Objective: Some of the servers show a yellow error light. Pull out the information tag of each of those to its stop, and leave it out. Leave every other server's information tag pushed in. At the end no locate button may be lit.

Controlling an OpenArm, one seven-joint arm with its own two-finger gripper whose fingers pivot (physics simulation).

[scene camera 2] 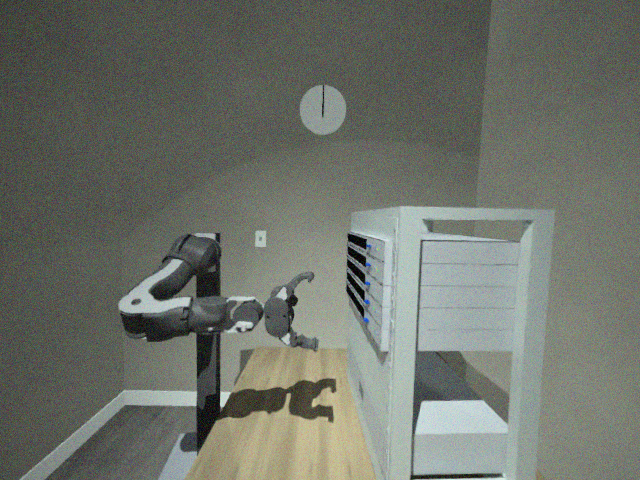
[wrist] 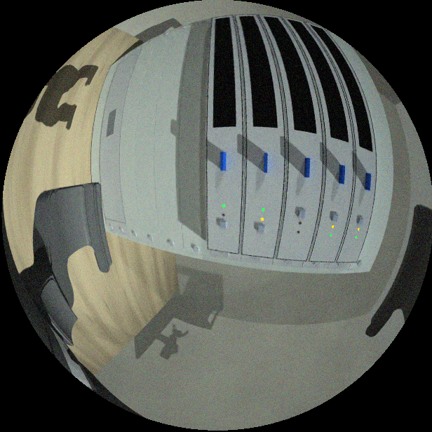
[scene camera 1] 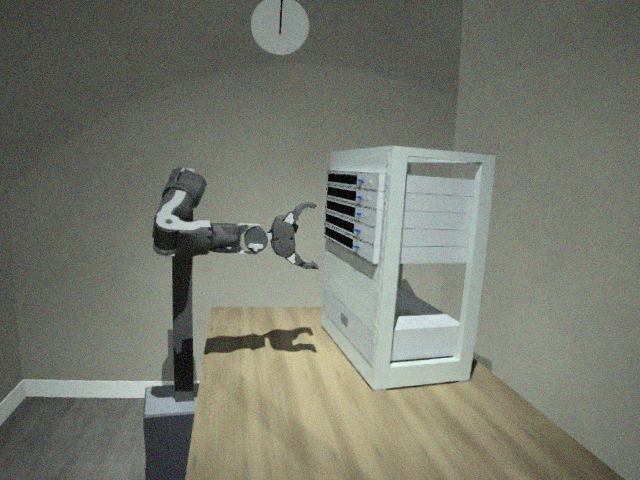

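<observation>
Several flat servers sit stacked in the rack; in the wrist view they run sideways, the lowest at left. The leftmost server shows a green light. The second from left shows green and yellow. The middle server has dark lights. The second from right and the rightmost each show yellow and green. Each carries a blue-ended tag, such as the leftmost one, all standing out alike. The grey buttons, such as the leftmost, look unlit. My gripper is open and empty, in front of the servers, apart from them.
The pale rack stands on the wooden table. Blank panels fill its front below the servers. A white box lies low inside the rack. Rack posts flank the server fronts.
</observation>
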